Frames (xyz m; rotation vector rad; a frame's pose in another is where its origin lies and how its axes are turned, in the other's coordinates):
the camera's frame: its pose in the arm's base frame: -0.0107 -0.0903 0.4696 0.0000 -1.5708 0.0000
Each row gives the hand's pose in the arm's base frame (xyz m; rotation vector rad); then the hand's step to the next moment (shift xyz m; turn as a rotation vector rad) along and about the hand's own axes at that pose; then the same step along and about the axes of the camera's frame.
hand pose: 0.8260 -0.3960 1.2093 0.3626 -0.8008 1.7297
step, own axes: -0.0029 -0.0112 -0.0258 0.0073 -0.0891 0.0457
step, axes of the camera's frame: -0.0167 0.0168 -0.0155 0.0665 -0.0140 -0.0739
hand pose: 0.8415 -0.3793 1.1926 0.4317 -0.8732 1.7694
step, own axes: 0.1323 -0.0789 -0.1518 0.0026 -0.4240 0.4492
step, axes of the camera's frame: 0.0135 0.2117 -0.0423 0.4497 -0.2583 -0.3355
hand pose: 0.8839 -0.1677 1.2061 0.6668 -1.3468 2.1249
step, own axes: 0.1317 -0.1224 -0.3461 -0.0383 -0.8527 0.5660
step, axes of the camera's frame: 0.0345 0.3841 0.0581 0.7476 -0.2179 -0.6653
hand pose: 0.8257 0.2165 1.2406 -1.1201 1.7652 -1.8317
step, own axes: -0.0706 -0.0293 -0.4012 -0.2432 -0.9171 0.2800
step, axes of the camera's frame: 0.0455 0.3236 0.2449 0.7769 0.1323 -0.5980
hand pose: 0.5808 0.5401 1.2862 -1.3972 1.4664 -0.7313
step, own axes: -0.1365 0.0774 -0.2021 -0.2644 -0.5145 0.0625
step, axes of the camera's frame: 0.0364 0.1082 0.2290 0.5000 0.1808 -0.2363
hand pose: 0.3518 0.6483 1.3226 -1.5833 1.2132 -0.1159
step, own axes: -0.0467 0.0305 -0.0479 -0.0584 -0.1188 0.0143
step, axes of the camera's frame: 0.0189 0.0054 0.0709 0.1142 0.0397 -0.0557
